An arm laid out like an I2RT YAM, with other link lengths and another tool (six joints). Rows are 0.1 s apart.
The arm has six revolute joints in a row. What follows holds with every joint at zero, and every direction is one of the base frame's.
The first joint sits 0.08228 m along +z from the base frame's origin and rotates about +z.
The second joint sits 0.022 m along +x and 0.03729 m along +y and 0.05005 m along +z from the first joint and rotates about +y.
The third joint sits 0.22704 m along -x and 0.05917 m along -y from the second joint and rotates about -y.
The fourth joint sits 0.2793 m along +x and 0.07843 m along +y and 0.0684 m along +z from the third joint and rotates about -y.
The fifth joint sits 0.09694 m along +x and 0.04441 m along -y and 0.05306 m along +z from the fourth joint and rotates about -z.
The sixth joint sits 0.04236 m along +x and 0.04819 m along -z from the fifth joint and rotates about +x.
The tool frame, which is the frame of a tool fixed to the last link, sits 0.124 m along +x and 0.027 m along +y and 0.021 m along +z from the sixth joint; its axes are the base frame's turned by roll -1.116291, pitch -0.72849 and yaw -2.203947 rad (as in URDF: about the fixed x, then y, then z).
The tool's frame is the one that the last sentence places.
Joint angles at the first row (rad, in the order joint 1, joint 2, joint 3, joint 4, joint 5, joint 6):
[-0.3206 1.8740 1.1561 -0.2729 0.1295 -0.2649]
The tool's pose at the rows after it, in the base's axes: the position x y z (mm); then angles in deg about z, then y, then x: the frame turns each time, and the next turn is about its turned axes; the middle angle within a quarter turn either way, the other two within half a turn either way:
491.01 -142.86 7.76 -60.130 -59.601 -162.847
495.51 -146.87 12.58 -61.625 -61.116 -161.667
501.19 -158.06 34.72 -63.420 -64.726 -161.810
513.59 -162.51 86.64 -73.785 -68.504 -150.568
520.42 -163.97 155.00 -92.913 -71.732 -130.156
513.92 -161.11 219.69 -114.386 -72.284 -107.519
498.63 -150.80 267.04 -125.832 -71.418 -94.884
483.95 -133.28 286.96 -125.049 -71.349 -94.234
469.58 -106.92 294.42 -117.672 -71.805 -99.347
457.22 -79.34 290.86 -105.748 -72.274 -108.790
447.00 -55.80 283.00 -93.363 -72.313 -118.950
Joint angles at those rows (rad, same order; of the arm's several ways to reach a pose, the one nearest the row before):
[-0.3203 1.8744 1.1560 -0.2493 0.1470 -0.2650]
[-0.3206 1.8736 1.1568 -0.2245 0.1600 -0.2646]
[-0.3191 1.8458 1.1774 -0.2287 0.2169 -0.2638]
[-0.3195 1.7683 1.2064 -0.2333 0.2176 -0.2642]
[-0.3183 1.6596 1.2305 -0.2333 0.2169 -0.2642]
[-0.3172 1.5356 1.2328 -0.2379 0.2165 -0.2642]
[-0.3077 1.4216 1.2327 -0.2817 0.2161 -0.2642]
[-0.2832 1.3437 1.2327 -0.3557 0.2161 -0.2642]
[-0.2390 1.2789 1.2328 -0.4500 0.2161 -0.2638]
[-0.1875 1.2373 1.2328 -0.5430 0.2161 -0.2634]
[-0.1402 1.2140 1.2327 -0.6201 0.2165 -0.2638]

